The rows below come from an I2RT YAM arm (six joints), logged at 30 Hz.
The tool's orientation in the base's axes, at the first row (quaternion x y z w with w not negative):
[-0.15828, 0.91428, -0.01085, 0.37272]
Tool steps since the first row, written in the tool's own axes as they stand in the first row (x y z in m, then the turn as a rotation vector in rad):
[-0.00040, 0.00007, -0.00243, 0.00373, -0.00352, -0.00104]
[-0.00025, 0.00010, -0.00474, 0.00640, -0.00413, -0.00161]
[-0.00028, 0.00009, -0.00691, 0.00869, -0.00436, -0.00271]
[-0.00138, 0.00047, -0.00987, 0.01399, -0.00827, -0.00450]
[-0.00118, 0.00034, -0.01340, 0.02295, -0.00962, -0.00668]
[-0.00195, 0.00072, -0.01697, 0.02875, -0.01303, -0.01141]
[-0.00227, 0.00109, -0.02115, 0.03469, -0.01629, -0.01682]
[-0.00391, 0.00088, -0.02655, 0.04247, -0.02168, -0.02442]
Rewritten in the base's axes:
[-0.00142, -0.00005, 0.00202, -0.00223, -0.00455, -0.00129]
[-0.00311, -0.00030, 0.00358, -0.00424, -0.00598, -0.00261]
[-0.00457, -0.00051, 0.00517, -0.00647, -0.00699, -0.00334]
[-0.00597, -0.00011, 0.00800, -0.01016, -0.01246, -0.00510]
[-0.00848, -0.00064, 0.01043, -0.01729, -0.01662, -0.00941]
[-0.01052, -0.00040, 0.01347, -0.02347, -0.02205, -0.00946]
[-0.01327, -0.00037, 0.01666, -0.03025, -0.02744, -0.00914]
[-0.01581, -0.00061, 0.02170, -0.03917, -0.03562, -0.00818]

